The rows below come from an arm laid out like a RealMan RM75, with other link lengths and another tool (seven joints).
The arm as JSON. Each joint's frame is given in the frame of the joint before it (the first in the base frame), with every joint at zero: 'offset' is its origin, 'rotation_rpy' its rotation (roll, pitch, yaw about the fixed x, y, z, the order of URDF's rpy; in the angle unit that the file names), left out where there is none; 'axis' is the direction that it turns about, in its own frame. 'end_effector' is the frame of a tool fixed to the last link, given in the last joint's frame.
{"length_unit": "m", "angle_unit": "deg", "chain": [
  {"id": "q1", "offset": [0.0, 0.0, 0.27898], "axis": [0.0, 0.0, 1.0]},
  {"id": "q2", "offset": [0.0, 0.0, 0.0], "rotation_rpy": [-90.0, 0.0, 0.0], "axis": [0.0, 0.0, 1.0]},
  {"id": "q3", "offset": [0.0, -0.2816, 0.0], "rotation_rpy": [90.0, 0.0, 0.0], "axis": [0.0, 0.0, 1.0]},
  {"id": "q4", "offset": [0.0, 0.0, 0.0], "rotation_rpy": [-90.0, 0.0, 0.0], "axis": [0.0, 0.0, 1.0]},
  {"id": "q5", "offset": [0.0, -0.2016, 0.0], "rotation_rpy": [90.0, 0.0, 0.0], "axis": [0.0, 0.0, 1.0]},
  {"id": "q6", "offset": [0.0, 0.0, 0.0], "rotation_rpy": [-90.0, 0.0, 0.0], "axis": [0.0, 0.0, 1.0]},
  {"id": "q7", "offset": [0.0, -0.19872, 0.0], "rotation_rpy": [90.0, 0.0, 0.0], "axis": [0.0, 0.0, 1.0]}
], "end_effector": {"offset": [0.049, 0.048, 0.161], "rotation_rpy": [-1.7, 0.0, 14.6]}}
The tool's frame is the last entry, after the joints.
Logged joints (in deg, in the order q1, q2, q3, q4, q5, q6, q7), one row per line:
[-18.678, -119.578, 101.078, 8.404, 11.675, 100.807, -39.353]
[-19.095, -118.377, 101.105, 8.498, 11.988, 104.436, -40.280]
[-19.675, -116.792, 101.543, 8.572, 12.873, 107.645, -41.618]
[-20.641, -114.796, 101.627, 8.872, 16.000, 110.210, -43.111]
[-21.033, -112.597, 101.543, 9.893, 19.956, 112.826, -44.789]
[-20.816, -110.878, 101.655, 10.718, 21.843, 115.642, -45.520]
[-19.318, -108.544, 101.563, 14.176, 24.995, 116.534, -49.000]
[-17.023, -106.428, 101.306, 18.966, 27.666, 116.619, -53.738]
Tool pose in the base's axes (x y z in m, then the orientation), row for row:
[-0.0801, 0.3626, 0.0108, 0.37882, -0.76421, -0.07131, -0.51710]
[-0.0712, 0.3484, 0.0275, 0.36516, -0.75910, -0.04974, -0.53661]
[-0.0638, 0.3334, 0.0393, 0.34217, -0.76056, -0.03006, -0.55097]
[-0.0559, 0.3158, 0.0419, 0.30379, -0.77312, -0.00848, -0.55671]
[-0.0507, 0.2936, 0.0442, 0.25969, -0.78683, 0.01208, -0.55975]
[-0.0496, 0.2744, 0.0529, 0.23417, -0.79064, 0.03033, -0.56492]
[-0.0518, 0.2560, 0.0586, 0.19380, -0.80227, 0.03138, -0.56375]
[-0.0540, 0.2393, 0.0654, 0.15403, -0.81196, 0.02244, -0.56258]
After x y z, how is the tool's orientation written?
As a quaternion, w x y z.
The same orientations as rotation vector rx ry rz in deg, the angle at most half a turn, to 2 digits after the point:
[-111.87, -10.44, -75.70]
[-111.85, -7.33, -79.06]
[-113.30, -4.48, -82.08]
[-117.36, -1.29, -84.51]
[-122.13, 1.88, -86.89]
[-124.36, 4.77, -88.86]
[-128.92, 5.04, -90.59]
[-133.36, 3.69, -92.40]

